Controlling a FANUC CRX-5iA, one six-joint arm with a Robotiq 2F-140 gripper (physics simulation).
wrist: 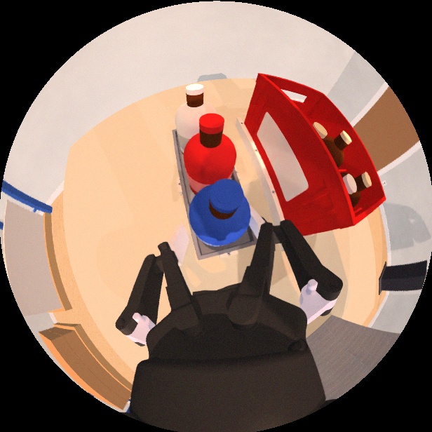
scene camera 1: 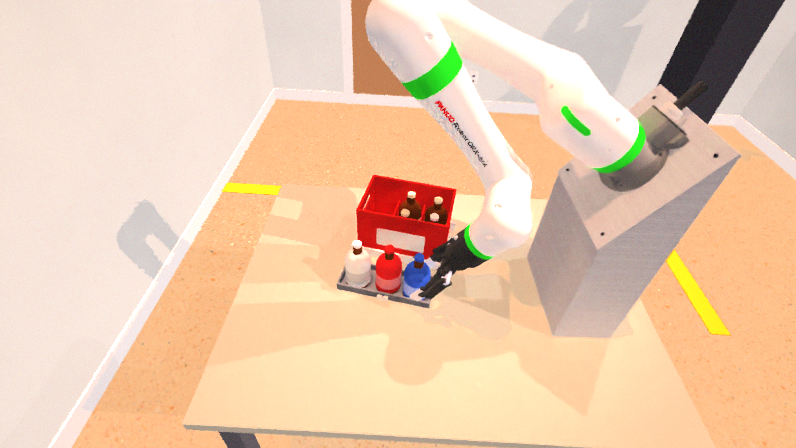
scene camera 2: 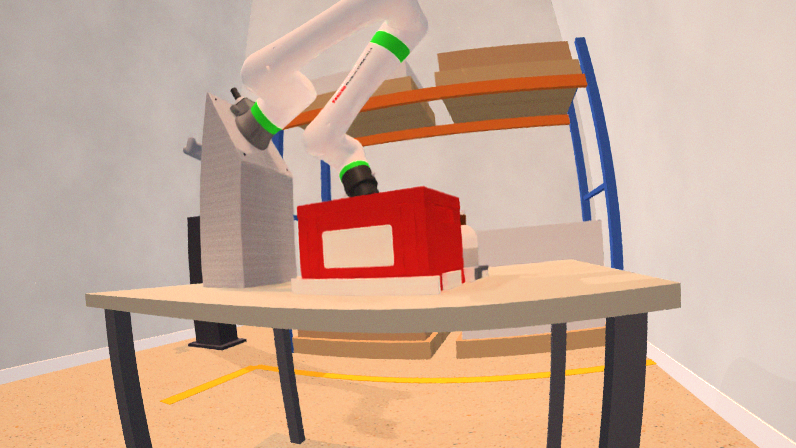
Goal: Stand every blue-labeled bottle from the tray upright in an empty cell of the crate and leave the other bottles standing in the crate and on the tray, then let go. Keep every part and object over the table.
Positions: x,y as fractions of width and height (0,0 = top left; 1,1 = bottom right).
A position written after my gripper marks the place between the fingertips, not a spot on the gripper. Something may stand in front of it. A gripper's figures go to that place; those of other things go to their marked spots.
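A blue-labeled bottle (wrist: 0.51,0.49) is 12 cm from the lens. Taking the marked spots on the blue-labeled bottle and a white bottle (wrist: 0.43,0.27), I find them 17 cm apart. A red bottle (wrist: 0.48,0.36) is 18 cm from the lens, and my gripper (wrist: 0.50,0.52) is 21 cm from the lens. The white bottle, for its part, is 24 cm from the lens.
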